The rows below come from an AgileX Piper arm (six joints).
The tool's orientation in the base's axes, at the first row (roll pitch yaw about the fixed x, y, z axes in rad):
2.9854 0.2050 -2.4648
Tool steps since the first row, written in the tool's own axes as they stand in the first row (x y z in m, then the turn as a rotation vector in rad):
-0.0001 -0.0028 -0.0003 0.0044 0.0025 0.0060
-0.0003 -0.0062 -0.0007 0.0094 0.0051 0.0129
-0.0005 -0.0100 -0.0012 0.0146 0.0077 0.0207
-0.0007 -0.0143 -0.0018 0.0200 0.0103 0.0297
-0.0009 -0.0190 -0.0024 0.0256 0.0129 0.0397
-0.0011 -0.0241 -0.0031 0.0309 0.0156 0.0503
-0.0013 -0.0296 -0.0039 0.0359 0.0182 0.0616
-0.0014 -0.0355 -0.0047 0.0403 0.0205 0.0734
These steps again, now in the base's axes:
0.0019 -0.0021 -0.0001 -0.0046 0.0007 -0.0063
0.0042 -0.0046 -0.0002 -0.0097 0.0013 -0.0136
0.0067 -0.0075 -0.0003 -0.0149 0.0019 -0.0218
0.0096 -0.0107 -0.0003 -0.0201 0.0028 -0.0312
0.0128 -0.0143 -0.0004 -0.0255 0.0038 -0.0416
0.0162 -0.0182 -0.0004 -0.0306 0.0052 -0.0526
0.0198 -0.0224 -0.0005 -0.0355 0.0069 -0.0641
0.0236 -0.0269 -0.0006 -0.0396 0.0088 -0.0761

